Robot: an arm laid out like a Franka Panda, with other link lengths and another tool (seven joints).
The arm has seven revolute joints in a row. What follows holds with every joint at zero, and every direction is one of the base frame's. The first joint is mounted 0.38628 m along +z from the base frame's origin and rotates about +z. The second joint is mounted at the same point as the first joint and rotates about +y. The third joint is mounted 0.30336 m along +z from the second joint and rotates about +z. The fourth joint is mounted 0.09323 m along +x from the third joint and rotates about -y. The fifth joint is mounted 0.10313 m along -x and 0.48 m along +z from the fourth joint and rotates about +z. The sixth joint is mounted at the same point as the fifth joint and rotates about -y. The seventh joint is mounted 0.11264 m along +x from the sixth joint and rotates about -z. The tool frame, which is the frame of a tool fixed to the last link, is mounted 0.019 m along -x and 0.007 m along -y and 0.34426 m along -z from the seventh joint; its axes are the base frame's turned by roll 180, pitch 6.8 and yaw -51.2 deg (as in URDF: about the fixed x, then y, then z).
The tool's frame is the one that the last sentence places.
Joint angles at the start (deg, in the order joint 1, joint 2, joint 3, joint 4, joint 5, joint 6, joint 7): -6.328 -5.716 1.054 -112.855 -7.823 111.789 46.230
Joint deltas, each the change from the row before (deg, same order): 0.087 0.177 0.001 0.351 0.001 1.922 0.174; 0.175 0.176 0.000 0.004 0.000 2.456 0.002; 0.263 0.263 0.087 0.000 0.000 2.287 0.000; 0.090 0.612 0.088 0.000 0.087 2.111 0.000; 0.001 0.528 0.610 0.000 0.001 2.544 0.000; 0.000 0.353 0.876 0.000 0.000 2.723 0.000; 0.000 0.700 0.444 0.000 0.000 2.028 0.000; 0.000 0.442 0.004 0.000 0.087 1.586 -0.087; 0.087 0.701 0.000 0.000 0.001 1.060 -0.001; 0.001 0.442 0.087 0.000 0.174 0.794 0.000; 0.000 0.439 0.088 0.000 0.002 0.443 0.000
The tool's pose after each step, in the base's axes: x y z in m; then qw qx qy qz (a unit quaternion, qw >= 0). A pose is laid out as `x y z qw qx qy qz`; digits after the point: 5 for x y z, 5 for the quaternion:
0.68193 -0.09105 0.32637 0.04276 -0.64397 0.76226 -0.04930
0.69615 -0.08883 0.33023 0.05744 -0.64621 0.75843 -0.06248
0.70934 -0.08429 0.33300 0.07059 -0.64936 0.75358 -0.07396
0.72078 -0.08131 0.33119 0.08097 -0.65111 0.75021 -0.08175
0.73501 -0.07299 0.33201 0.09427 -0.65576 0.74328 -0.09283
0.75028 -0.06078 0.33605 0.11005 -0.66171 0.73408 -0.10564
0.76072 -0.05405 0.33357 0.11931 -0.66494 0.72871 -0.11229
0.76850 -0.05295 0.33311 0.12730 -0.66535 0.72609 -0.11791
0.77332 -0.05121 0.32740 0.13019 -0.66630 0.72448 -0.11926
0.77699 -0.04900 0.32418 0.13377 -0.66648 0.72356 -0.11986
0.77882 -0.04754 0.31980 0.13421 -0.66732 0.72278 -0.11942

